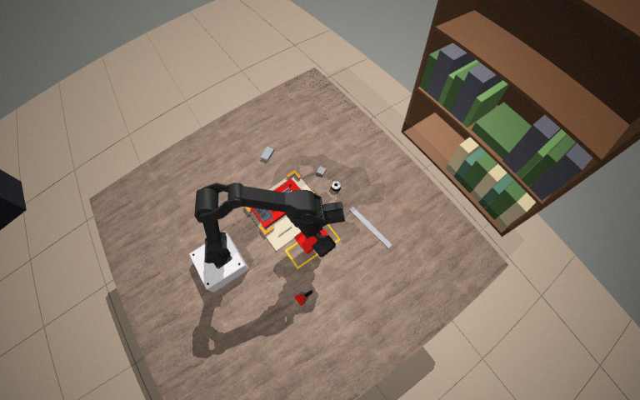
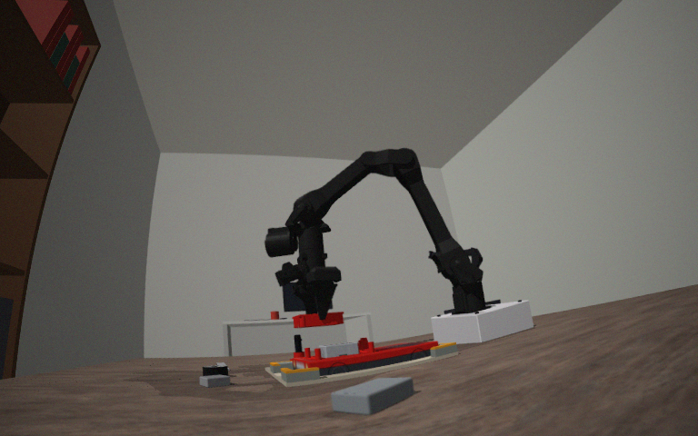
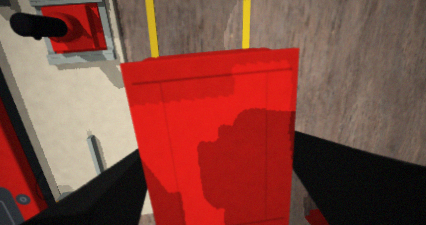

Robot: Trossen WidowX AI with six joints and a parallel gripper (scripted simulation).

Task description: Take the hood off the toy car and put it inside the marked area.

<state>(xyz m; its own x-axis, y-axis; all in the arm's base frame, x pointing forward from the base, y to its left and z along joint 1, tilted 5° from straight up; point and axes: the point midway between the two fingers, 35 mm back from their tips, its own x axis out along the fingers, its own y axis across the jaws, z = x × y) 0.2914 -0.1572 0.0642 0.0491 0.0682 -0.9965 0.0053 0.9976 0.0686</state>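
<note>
Now: the grey socket 9 cm to the left of my gripper tip, 7 cm ahead of it and 5 cm below it. Also, from my gripper tip: grey bar (21 cm ahead, 9 cm below, 8 cm to the right).
</note>
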